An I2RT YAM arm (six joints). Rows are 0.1 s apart.
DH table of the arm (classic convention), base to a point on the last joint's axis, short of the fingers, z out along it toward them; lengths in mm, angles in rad. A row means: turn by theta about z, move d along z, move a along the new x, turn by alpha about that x. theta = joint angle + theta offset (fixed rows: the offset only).
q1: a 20  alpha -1.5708  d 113.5  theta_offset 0
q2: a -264  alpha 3.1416  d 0  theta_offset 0
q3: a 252.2  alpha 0  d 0  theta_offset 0.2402
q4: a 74  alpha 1.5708  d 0  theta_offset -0.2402
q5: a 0  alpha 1.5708  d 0  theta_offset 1.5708
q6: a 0  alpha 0  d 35.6  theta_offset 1.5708
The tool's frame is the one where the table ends.
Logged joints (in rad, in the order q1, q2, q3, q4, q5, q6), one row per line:
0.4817, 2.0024, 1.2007, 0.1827, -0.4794, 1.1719
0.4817, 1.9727, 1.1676, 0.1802, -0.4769, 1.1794
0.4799, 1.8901, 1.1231, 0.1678, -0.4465, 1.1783
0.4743, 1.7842, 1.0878, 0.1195, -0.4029, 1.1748
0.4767, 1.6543, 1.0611, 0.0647, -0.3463, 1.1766
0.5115, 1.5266, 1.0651, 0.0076, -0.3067, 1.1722
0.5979, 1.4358, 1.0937, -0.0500, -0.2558, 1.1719
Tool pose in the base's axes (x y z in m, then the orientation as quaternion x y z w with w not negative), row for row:
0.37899, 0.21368, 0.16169, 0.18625, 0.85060, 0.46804, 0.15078
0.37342, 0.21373, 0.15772, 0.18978, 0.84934, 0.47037, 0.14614
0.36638, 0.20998, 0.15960, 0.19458, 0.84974, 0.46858, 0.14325
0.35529, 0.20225, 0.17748, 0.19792, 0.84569, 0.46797, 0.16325
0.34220, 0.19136, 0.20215, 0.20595, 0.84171, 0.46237, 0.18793
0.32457, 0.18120, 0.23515, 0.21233, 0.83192, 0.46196, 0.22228
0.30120, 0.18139, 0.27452, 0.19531, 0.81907, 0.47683, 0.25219
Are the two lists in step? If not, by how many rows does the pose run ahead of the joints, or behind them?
The pose runs 1 row behind the joints: the pose in row i belongs to the joints in row i - 1.
